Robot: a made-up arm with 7 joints.
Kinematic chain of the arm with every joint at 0, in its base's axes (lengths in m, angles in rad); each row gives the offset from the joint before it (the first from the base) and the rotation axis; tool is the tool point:
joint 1: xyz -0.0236 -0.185 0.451 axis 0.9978 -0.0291 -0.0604
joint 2: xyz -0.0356 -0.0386 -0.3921 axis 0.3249 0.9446 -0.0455
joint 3: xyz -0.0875 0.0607 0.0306 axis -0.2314 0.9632 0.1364
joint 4: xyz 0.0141 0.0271 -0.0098 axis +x
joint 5: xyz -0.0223 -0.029 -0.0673 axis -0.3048 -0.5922 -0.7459
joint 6: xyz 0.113 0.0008 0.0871 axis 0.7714 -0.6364 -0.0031
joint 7: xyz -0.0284 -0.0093 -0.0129 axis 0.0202 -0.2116 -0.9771
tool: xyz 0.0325 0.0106 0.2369
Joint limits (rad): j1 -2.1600..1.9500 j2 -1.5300..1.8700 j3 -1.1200..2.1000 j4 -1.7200..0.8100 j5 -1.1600..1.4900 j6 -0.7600..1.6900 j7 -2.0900..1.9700
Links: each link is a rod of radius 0.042 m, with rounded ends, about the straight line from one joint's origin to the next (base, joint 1, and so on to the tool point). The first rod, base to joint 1, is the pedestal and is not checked.
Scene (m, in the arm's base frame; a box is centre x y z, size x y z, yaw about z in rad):
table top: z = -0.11
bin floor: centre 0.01 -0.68 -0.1 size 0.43 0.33 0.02 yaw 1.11
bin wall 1: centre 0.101 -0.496 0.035 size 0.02 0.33 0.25 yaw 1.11
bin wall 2: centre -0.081 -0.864 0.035 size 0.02 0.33 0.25 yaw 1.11
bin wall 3: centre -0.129 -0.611 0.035 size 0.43 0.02 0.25 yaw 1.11
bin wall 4: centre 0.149 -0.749 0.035 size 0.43 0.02 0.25 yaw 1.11
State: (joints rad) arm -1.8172 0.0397 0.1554 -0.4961 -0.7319 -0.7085 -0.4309
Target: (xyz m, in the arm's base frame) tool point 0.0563 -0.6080 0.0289
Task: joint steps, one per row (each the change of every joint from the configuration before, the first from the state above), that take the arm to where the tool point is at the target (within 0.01 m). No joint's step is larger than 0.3 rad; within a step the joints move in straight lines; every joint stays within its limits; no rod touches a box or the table.
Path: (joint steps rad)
1: 0.2213 -0.2072 0.0798 -0.1451 -0.0476 -0.0172 0.0059
2: 0.2214 -0.2072 0.0799 -0.1451 -0.0475 -0.0171 0.0060
3: 0.2213 -0.2072 0.0798 -0.1452 -0.0476 -0.0172 0.0059

